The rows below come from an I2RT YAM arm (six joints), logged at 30 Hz.
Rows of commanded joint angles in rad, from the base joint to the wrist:
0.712, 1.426, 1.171, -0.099, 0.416, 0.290
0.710, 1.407, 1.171, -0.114, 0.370, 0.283
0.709, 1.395, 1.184, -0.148, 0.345, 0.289
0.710, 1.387, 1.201, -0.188, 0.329, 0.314
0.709, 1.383, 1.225, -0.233, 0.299, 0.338
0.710, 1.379, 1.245, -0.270, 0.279, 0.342
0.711, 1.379, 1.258, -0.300, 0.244, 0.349
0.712, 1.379, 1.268, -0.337, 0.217, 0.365
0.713, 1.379, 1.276, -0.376, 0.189, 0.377
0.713, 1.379, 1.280, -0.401, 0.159, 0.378
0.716, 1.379, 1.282, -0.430, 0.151, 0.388
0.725, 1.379, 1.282, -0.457, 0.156, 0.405
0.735, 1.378, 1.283, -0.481, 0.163, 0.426
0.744, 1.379, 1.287, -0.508, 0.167, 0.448
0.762, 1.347, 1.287, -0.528, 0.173, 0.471
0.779, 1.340, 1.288, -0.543, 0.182, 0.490
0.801, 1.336, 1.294, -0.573, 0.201, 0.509
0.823, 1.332, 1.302, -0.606, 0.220, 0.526
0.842, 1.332, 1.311, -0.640, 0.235, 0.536
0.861, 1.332, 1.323, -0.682, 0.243, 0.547
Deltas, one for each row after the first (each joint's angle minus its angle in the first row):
-0.002, -0.019, 0.000, -0.015, -0.046, -0.007
-0.003, -0.031, 0.013, -0.049, -0.071, -0.001
-0.002, -0.039, 0.030, -0.089, -0.087, 0.024
-0.003, -0.043, 0.054, -0.134, -0.117, 0.048
-0.002, -0.047, 0.074, -0.171, -0.137, 0.052
-0.001, -0.047, 0.087, -0.201, -0.172, 0.059
0.000, -0.047, 0.097, -0.238, -0.199, 0.075
0.001, -0.047, 0.105, -0.277, -0.227, 0.087
0.001, -0.047, 0.109, -0.302, -0.257, 0.088
0.004, -0.047, 0.111, -0.331, -0.265, 0.098
0.013, -0.047, 0.111, -0.358, -0.260, 0.115
0.023, -0.048, 0.112, -0.382, -0.253, 0.136
0.032, -0.047, 0.116, -0.409, -0.249, 0.158
0.050, -0.079, 0.116, -0.429, -0.243, 0.181
0.067, -0.086, 0.117, -0.444, -0.234, 0.200
0.089, -0.090, 0.123, -0.474, -0.215, 0.219
0.111, -0.094, 0.131, -0.507, -0.196, 0.236
0.130, -0.094, 0.140, -0.541, -0.181, 0.246
0.149, -0.094, 0.152, -0.583, -0.173, 0.257

